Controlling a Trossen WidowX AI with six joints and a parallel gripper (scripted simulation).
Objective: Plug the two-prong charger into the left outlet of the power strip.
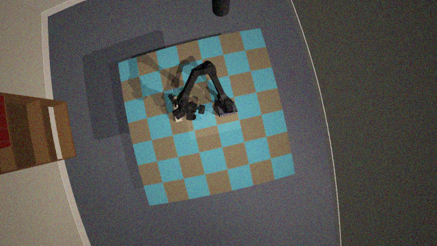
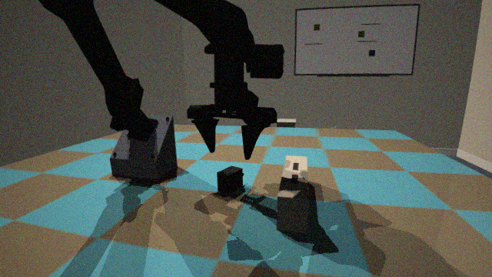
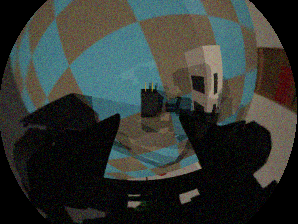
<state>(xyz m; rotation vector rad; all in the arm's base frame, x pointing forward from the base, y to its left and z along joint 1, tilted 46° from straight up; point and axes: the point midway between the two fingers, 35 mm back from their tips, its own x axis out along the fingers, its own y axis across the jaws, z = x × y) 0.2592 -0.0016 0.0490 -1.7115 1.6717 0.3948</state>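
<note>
Right now the two-prong charger is 20 mm to the left of my gripper tip and 50 mm below it.
</note>
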